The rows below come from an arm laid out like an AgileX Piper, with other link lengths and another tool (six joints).
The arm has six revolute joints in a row. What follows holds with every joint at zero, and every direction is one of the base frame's.
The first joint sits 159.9 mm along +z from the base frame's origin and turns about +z.
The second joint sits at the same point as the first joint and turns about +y.
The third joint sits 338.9 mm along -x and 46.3 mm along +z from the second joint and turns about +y.
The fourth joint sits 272.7 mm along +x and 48.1 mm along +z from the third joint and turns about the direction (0.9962, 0, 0.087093).
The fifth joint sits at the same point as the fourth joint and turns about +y.
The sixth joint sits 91.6 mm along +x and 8 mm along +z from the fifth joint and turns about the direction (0.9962, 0, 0.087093).
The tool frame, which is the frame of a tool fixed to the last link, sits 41 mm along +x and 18 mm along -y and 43.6 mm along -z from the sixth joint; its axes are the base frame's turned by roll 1.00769, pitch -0.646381 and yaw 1.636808 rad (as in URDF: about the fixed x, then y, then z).
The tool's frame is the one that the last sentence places.
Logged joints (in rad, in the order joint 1, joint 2, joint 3, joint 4, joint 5, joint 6), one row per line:
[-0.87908, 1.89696, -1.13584, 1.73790, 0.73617, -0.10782]
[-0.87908, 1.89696, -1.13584, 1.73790, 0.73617, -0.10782]
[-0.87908, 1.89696, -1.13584, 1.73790, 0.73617, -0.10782]
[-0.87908, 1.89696, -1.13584, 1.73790, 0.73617, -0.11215]
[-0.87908, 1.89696, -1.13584, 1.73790, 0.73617, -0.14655]
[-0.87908, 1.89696, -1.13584, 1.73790, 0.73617, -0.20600]
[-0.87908, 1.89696, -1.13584, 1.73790, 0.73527, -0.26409]
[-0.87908, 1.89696, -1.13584, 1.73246, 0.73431, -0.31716]
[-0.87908, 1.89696, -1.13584, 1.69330, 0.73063, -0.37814]
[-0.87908, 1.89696, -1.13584, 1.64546, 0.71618, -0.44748]
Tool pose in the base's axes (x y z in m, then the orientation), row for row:
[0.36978, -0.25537, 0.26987, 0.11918, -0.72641, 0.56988, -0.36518]
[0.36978, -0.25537, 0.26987, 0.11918, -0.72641, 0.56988, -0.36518]
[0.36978, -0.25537, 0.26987, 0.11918, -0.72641, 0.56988, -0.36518]
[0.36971, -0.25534, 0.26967, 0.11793, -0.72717, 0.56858, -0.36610]
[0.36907, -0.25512, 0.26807, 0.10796, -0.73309, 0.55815, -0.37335]
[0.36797, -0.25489, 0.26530, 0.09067, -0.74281, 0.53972, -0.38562]
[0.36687, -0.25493, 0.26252, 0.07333, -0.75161, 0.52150, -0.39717]
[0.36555, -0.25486, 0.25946, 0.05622, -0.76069, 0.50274, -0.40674]
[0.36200, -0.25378, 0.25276, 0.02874, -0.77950, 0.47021, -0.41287]
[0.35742, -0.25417, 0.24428, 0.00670, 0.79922, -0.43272, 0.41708]
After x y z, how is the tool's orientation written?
As a quaternion, w x y z.
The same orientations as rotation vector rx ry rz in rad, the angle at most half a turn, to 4 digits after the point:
[-2.1237, 1.6660, -1.0676]
[-2.1237, 1.6660, -1.0676]
[-2.1237, 1.6660, -1.0676]
[-2.1274, 1.6634, -1.0711]
[-2.1571, 1.6423, -1.0986]
[-2.2078, 1.6042, -1.1462]
[-2.2570, 1.5660, -1.1927]
[-2.3079, 1.5253, -1.2340]
[-2.4050, 1.4508, -1.2739]
[2.5002, -1.3537, 1.3047]

